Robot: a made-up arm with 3 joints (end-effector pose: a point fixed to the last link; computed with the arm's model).
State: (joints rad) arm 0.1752 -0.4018 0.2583
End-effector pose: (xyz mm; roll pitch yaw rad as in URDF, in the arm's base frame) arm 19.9 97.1 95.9 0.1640 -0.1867 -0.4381
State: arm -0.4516 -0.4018 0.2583
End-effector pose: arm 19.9 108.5 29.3 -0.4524 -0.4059 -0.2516
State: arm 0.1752 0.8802 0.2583
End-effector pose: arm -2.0 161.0 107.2 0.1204 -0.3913 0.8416
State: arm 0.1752 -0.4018 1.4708
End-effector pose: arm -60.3 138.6 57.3 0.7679 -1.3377 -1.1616
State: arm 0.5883 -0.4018 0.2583
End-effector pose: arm 19.9 68.5 130.6 0.5361 -0.0027 -0.4738
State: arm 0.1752 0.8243 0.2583
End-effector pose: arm 0.6 159.1 106.9 0.1280 -0.3846 0.7837
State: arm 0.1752 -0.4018 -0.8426
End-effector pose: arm 84.6 79.9 35.5 0.2594 0.8952 -0.2032
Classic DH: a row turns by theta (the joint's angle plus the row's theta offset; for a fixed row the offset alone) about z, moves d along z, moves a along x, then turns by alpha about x. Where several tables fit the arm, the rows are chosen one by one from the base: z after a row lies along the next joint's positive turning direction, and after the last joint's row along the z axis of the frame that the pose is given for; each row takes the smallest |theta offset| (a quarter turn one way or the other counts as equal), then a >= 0, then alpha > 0; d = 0 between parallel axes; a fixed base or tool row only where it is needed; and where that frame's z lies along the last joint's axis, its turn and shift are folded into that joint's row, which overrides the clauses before.
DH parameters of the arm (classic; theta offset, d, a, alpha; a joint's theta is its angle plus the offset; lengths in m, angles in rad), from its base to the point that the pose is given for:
base (fixed): 1.5708 0.045 0 1.5708
joint 1: 0 -0.0345 0.1223 -1.5708
joint 2: -1.5708 -0.0523 0.0461 1.5708
joint 3: 0 -0.0049 0.0324 -1.5708
tool (fixed): 0 0.0799 0 0

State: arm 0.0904 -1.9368 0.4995
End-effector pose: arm -42.9 83.3 86.0 -0.0353 -0.4148 -1.9212
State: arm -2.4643 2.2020 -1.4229
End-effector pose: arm -115.1 -220.3 -39.0 2.6004 -0.7701 -1.6922
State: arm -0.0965 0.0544 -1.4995
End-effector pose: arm 93.1 125.9 -46.5 -0.9718 1.4540 -0.9139
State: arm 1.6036 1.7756 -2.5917
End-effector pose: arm -51.5 131.4 229.7 -0.3604 0.9565 1.2653
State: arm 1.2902 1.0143 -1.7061
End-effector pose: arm 25.2 154.5 237.3 0.5821 0.3946 1.6481
